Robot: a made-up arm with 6 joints. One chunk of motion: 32 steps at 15 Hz.
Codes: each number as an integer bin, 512 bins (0 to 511) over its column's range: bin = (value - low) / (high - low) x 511, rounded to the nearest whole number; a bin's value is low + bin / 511 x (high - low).
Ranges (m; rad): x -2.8..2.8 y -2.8..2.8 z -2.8..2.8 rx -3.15..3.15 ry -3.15..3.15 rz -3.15..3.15
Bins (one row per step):
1: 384 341 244 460 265 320
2: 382 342 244 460 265 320
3: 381 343 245 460 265 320
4: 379 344 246 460 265 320
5: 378 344 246 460 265 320
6: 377 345 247 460 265 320
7: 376 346 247 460 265 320
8: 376 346 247 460 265 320
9: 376 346 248 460 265 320
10: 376 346 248 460 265 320
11: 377 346 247 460 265 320
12: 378 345 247 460 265 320
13: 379 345 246 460 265 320
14: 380 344 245 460 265 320
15: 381 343 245 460 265 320
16: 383 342 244 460 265 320
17: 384 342 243 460 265 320
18: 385 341 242 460 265 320
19: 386 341 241 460 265 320
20: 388 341 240 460 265 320
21: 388 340 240 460 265 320
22: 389 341 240 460 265 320
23: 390 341 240 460 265 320
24: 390 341 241 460 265 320
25: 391 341 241 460 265 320
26: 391 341 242 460 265 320
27: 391 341 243 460 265 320
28: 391 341 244 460 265 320
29: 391 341 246 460 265 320
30: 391 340 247 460 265 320
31: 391 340 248 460 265 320
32: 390 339 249 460 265 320
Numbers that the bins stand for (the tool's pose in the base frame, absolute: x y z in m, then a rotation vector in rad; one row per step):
1: 1.4082 0.9370 -0.1260 2.5212 0.1171 0.7952
2: 1.3863 0.9479 -0.1260 2.5212 0.1171 0.7952
3: 1.3753 0.9589 -0.1151 2.5212 0.1171 0.7952
4: 1.3534 0.9699 -0.1041 2.5212 0.1171 0.7952
5: 1.3425 0.9699 -0.1041 2.5212 0.1171 0.7952
6: 1.3315 0.9808 -0.0932 2.5212 0.1171 0.7952
7: 1.3205 0.9918 -0.0932 2.5212 0.1171 0.7952
8: 1.3205 0.9918 -0.0932 2.5212 0.1171 0.7952
9: 1.3205 0.9918 -0.0822 2.5212 0.1171 0.7952
10: 1.3205 0.9918 -0.0822 2.5212 0.1171 0.7952
11: 1.3315 0.9918 -0.0932 2.5212 0.1171 0.7952
12: 1.3425 0.9808 -0.0932 2.5212 0.1171 0.7952
13: 1.3534 0.9808 -0.1041 2.5212 0.1171 0.7952
14: 1.3644 0.9699 -0.1151 2.5212 0.1171 0.7952
15: 1.3753 0.9589 -0.1151 2.5212 0.1171 0.7952
16: 1.3973 0.9479 -0.1260 2.5212 0.1171 0.7952
17: 1.4082 0.9479 -0.1370 2.5212 0.1171 0.7952
18: 1.4192 0.9370 -0.1479 2.5212 0.1171 0.7952
19: 1.4301 0.9370 -0.1589 2.5212 0.1171 0.7952
20: 1.4521 0.9370 -0.1699 2.5212 0.1171 0.7952
21: 1.4521 0.9260 -0.1699 2.5212 0.1171 0.7952
22: 1.4630 0.9370 -0.1699 2.5212 0.1171 0.7952
23: 1.4740 0.9370 -0.1699 2.5212 0.1171 0.7952
24: 1.4740 0.9370 -0.1589 2.5212 0.1171 0.7952
25: 1.4849 0.9370 -0.1589 2.5212 0.1171 0.7952
26: 1.4849 0.9370 -0.1479 2.5212 0.1171 0.7952
27: 1.4849 0.9370 -0.1370 2.5212 0.1171 0.7952
28: 1.4849 0.9370 -0.1260 2.5212 0.1171 0.7952
29: 1.4849 0.9370 -0.1041 2.5212 0.1171 0.7952
30: 1.4849 0.9260 -0.0932 2.5212 0.1171 0.7952
31: 1.4849 0.9260 -0.0822 2.5212 0.1171 0.7952
32: 1.4740 0.9151 -0.0712 2.5212 0.1171 0.7952

